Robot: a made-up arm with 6 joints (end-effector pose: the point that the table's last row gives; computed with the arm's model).
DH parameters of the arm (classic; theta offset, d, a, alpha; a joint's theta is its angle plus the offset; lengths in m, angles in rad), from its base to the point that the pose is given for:
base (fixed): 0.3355 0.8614 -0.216 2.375
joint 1: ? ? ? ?
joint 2: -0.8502 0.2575 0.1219 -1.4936
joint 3: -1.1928 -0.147 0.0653 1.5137
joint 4: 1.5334 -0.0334 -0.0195 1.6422
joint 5: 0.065 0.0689 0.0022 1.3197
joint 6: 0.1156 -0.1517 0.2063 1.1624
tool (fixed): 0.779 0.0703 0 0
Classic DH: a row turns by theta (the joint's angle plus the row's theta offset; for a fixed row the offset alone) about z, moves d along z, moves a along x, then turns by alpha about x.
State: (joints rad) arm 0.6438 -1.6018 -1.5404 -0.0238 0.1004 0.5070
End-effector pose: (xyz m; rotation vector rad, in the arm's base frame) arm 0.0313 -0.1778 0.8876 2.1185 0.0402 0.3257
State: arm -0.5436 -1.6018 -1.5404 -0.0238 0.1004 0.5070
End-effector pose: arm -0.0138 0.0087 0.7036 1.7335 1.3753 -0.0414
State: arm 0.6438 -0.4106 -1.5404 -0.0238 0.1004 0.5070
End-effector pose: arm -0.0446 -0.2126 0.9657 -2.7703 -0.3719 -1.4265
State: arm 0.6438 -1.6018 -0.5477 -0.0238 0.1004 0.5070
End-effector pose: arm 0.1446 -0.3222 0.9977 2.5062 -1.0274 -0.0302
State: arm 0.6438 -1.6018 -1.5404 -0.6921 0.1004 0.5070
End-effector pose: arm 0.0016 -0.1138 0.9978 2.2737 0.0968 1.0993
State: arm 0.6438 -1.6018 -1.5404 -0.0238 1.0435 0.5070
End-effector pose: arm -0.1457 -0.0967 1.0017 2.6889 0.8738 -0.0783
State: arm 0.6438 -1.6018 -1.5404 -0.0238 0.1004 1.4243
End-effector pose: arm 0.0116 -0.0698 1.0443 2.5209 0.1107 1.2905
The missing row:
joint 1: -1.2511 0.1474 -0.0187 -1.5377
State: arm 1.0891 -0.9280 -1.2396 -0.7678 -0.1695 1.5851
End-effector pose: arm -0.3465 -0.3498 1.1606 -0.8773 0.6819 -2.3955
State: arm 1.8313 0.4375 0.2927 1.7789 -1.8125 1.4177
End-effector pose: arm -0.0292 -0.2554 0.8491 1.9768 -0.0405 2.0238
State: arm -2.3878 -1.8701 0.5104 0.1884 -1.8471 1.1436
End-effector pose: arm 0.0227 0.0869 0.3405 0.1055 1.0277 1.0280
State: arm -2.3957 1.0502 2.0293 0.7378 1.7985 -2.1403
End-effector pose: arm -0.1953 -0.3156 0.5073 0.0258 1.2104 1.3230
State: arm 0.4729 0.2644 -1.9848 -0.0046 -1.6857 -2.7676
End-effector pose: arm -0.0853 -0.2172 0.7610 1.4347 0.0287 -2.3238
